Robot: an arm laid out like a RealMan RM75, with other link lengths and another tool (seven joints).
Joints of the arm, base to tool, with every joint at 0 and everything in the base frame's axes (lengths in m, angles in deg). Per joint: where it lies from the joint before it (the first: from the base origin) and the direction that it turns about. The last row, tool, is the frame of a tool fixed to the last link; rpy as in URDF.
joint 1: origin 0 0 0.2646 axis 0 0 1
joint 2: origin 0 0 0 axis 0 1 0
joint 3: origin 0 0 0.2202 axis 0 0 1
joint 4: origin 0 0 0 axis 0 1 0
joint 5: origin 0 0 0.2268 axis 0 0 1
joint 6: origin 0 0 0 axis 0 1 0
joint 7: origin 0 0 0.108 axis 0 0 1
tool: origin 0.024 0.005 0.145 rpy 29.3 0 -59.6
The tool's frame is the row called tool.
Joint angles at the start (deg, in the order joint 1, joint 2, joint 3, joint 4, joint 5, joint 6, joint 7):
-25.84 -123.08 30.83 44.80 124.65 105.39 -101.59
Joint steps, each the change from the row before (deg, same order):
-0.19 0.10 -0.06 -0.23 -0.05 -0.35 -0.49
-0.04 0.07 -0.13 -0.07 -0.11 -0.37 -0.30
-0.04 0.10 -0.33 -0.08 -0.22 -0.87 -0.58
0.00 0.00 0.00 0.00 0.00 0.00 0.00
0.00 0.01 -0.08 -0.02 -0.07 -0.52 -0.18
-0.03 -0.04 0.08 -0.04 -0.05 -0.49 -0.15
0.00 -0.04 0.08 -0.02 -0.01 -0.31 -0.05
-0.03 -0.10 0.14 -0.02 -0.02 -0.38 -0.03
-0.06 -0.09 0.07 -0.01 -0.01 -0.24 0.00
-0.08 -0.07 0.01 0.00 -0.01 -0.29 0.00
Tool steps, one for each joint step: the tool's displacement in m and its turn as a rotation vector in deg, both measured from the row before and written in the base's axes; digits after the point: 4 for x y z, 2 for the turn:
-0.0003 0.0020 0.0000 -0.01 -0.03 0.53
-0.0009 0.0021 0.0006 0.27 0.03 0.49
-0.0024 0.0047 0.0015 0.71 0.10 1.08
0.0000 0.0000 0.0000 0.00 0.00 0.00
-0.0013 0.0022 0.0002 0.37 0.15 0.46
-0.0007 0.0016 -0.0006 0.19 0.16 0.31
-0.0005 0.0008 -0.0006 0.10 0.13 0.16
-0.0002 0.0009 -0.0011 0.09 0.13 0.12
0.0002 0.0007 -0.0008 0.07 0.06 0.03
0.0001 0.0011 -0.0005 0.16 0.09 0.06

